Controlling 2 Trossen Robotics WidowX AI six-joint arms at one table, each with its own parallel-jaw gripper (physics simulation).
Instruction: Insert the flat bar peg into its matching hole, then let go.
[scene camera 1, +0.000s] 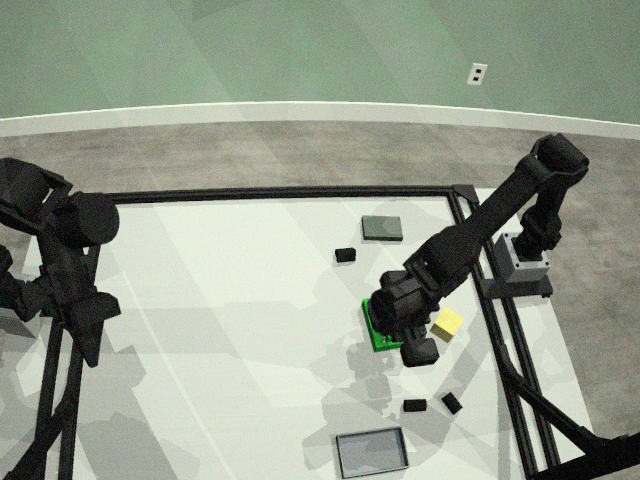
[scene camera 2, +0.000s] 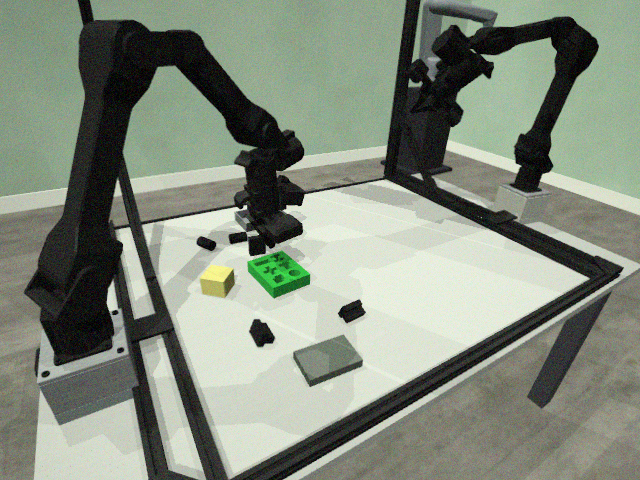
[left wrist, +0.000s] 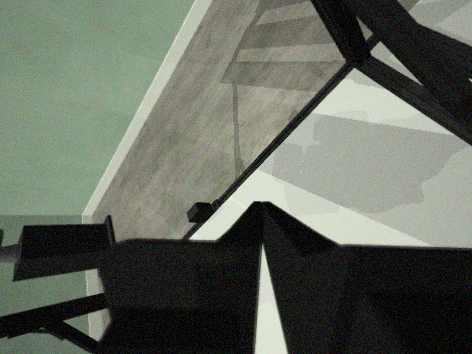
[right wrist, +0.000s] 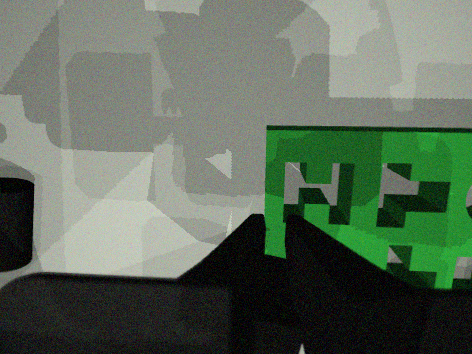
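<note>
The green hole board (scene camera 1: 376, 337) (scene camera 2: 278, 274) (right wrist: 340, 147) lies flat on the table and has several cut-out holes. My right gripper (scene camera 2: 263, 236) (right wrist: 274, 227) is shut on the flat bar peg (scene camera 2: 256, 245), a small black piece that hangs from the fingers just above the board's far left edge. In scene camera 1 the wrist hides the peg. My left gripper (scene camera 1: 90, 354) (left wrist: 260, 209) is shut and empty, held high at the far side of the table.
A yellow cube (scene camera 1: 447, 324) (scene camera 2: 217, 280) sits beside the board. Other black pegs (scene camera 1: 345, 254) (scene camera 1: 414, 405) (scene camera 1: 451, 403) (scene camera 2: 351, 310) (scene camera 2: 261, 332) (scene camera 2: 206, 243) lie scattered. There is also a grey slab (scene camera 1: 382, 228) (scene camera 2: 328, 359) and a grey tray (scene camera 1: 371, 451). A black frame (scene camera 1: 270, 192) edges the table.
</note>
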